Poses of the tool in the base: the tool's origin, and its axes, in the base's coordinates. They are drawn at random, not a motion.
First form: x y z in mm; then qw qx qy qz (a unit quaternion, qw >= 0).
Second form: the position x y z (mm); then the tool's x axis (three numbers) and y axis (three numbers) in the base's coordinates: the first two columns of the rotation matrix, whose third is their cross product. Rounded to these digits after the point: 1 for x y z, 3 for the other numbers.
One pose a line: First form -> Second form
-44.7 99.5 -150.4 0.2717 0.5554 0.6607 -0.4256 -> -44.7 99.5 -150.4 -0.235 0.503 -0.832 0.965 0.021 -0.261
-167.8 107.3 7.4 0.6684 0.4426 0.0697 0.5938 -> -167.8 107.3 7.4 0.285 0.855 0.432 -0.732 -0.097 0.674
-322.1 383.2 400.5 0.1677 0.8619 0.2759 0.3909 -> -322.1 383.2 400.5 0.542 0.607 0.581 0.345 -0.791 0.505
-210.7 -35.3 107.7 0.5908 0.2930 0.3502 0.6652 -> -210.7 -35.3 107.7 -0.130 0.991 -0.024 -0.581 -0.057 0.812
